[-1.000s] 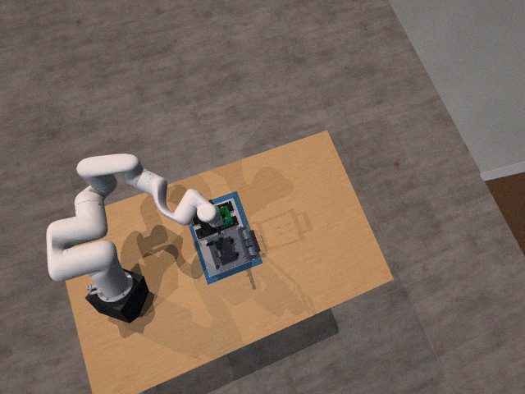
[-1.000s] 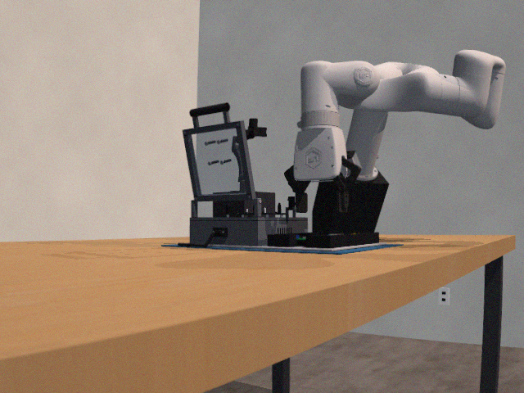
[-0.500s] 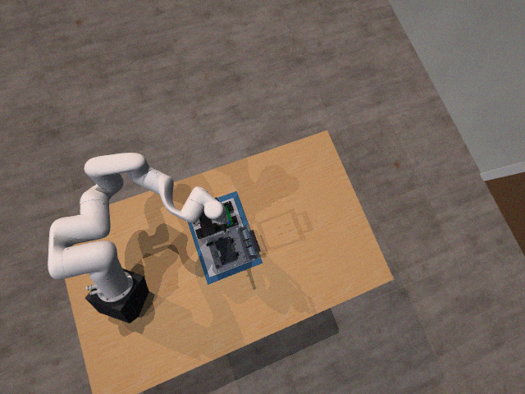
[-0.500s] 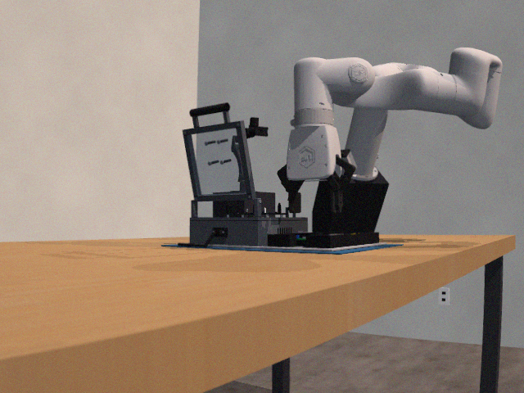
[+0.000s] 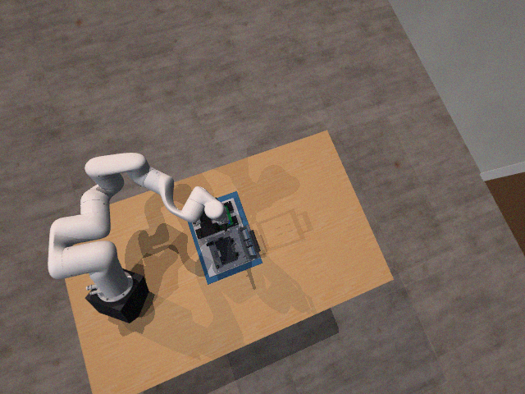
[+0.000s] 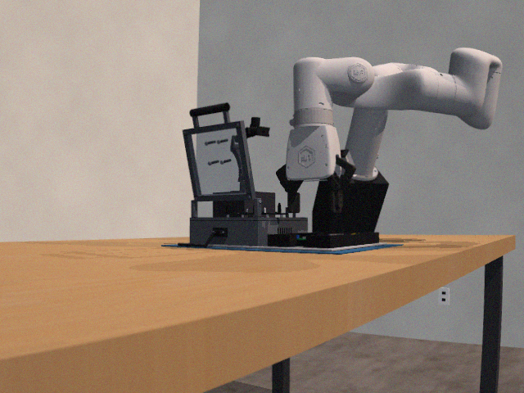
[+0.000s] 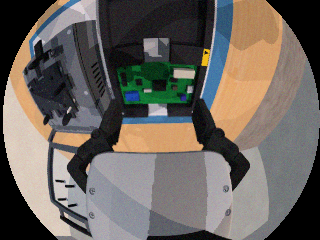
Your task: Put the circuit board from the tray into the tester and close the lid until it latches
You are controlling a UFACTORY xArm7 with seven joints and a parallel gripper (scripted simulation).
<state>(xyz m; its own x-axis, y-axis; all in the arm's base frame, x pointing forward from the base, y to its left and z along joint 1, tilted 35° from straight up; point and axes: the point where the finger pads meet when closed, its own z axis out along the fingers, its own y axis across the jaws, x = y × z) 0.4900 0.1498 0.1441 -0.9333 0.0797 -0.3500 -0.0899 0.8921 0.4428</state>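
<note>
Right now the green circuit board is 60 mm below my hand. Also, from my hand: tester plate (10 mm behind, 170 mm to the right, 10 mm below); latch hook (90 mm behind, 120 mm to the right, 10 mm above); tester (10 mm ahead, 130 mm to the right, 40 mm above).
</note>
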